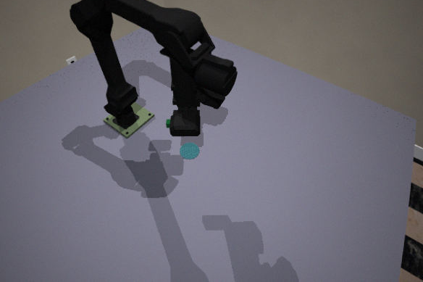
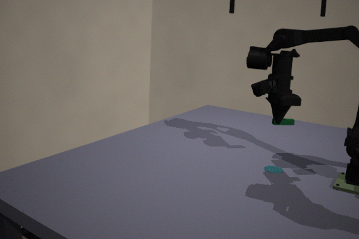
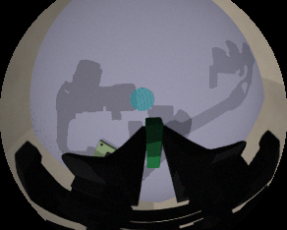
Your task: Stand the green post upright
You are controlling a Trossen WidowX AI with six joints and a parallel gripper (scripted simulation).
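My hand is 180 mm above the cyan circle, 10 mm to the right of it and 10 mm past it. Round my hand: green post: 30 mm below, 20 mm behind, 10 mm to the right.
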